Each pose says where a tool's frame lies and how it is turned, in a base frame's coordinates. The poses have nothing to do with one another.
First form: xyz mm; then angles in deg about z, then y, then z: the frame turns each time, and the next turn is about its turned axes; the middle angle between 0 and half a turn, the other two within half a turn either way.
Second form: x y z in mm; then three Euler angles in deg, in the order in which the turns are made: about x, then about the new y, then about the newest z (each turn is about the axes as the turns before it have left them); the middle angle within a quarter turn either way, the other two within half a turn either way. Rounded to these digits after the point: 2 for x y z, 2 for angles.
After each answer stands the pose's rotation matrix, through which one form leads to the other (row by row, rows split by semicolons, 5 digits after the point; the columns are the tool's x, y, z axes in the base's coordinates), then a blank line. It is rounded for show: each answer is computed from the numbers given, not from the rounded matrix.
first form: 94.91, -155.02, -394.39, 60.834, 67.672, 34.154
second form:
94.91, -155.02, -394.39, -64.81, 26.80, 112.18
-0.33702 -0.82655 0.45080; 0.54813 0.21705 0.80774; -0.76549 0.51933 0.37991

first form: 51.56, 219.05, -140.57, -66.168, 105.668, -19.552
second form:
51.56, 219.05, -140.57, 107.05, 22.89, -116.35
-0.40896 0.82547 0.38904; 0.09757 0.46343 -0.88075; -0.90732 -0.32223 -0.27006

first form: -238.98, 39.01, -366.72, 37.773, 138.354, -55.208
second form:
-238.98, 39.01, -366.72, -151.42, 31.69, 78.75
0.16600 -0.83459 0.52527; -0.91031 0.07513 0.40705; -0.37918 -0.54573 -0.74726

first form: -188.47, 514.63, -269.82, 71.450, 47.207, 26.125
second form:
-188.47, 514.63, -269.82, -45.68, 13.50, 103.28
-0.22341 -0.94636 0.23345; 0.71834 0.00203 0.69569; -0.65884 0.32312 0.67935

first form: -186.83, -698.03, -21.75, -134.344, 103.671, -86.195
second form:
-186.83, -698.03, -21.75, 108.78, -42.78, -163.19
-0.70262 0.21229 -0.67916; 0.70864 0.12227 -0.69489; -0.06448 -0.96953 -0.23635

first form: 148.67, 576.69, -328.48, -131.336, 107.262, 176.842
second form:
148.67, 576.69, -328.48, 112.48, -39.10, 101.47
-0.15433 -0.76051 -0.63072; -0.25886 0.64720 -0.71703; 0.95351 0.05261 -0.29674

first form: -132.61, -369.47, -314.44, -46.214, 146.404, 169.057
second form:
-132.61, -369.47, -314.44, 154.38, 22.51, 40.45
0.70295 -0.59939 0.38289; -0.45905 -0.79354 -0.39947; 0.54327 0.10504 -0.83296

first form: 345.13, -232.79, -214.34, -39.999, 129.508, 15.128
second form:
345.13, -232.79, -214.34, 142.06, 36.23, -112.04
-0.30272 0.74769 0.59104; 0.59468 0.63279 -0.49592; -0.74480 0.20135 -0.63619

